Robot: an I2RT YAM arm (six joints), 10 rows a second.
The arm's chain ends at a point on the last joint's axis. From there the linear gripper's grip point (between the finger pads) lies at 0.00 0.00 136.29 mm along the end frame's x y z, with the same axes.
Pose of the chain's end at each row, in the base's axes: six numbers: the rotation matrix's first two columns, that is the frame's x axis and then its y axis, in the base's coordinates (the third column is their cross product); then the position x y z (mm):
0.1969, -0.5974, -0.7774, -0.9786, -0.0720, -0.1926, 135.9, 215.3, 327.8
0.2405, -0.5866, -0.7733, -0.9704, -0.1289, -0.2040, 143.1, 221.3, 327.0
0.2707, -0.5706, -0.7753, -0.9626, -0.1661, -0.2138, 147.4, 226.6, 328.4
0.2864, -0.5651, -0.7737, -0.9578, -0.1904, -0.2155, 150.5, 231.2, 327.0
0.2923, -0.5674, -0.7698, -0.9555, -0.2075, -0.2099, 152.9, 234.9, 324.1
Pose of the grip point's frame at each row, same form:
0.1969, -0.5974, -0.7774, -0.9786, -0.0720, -0.1926, 144.0, 324.2, 246.2
0.2405, -0.5866, -0.7733, -0.9704, -0.1289, -0.2040, 145.8, 330.3, 245.2
0.2707, -0.5706, -0.7753, -0.9626, -0.1661, -0.2138, 146.5, 336.2, 247.4
0.2864, -0.5651, -0.7737, -0.9578, -0.1904, -0.2155, 147.0, 340.6, 245.8
0.2923, -0.5674, -0.7698, -0.9555, -0.2075, -0.2099, 147.4, 343.5, 241.9

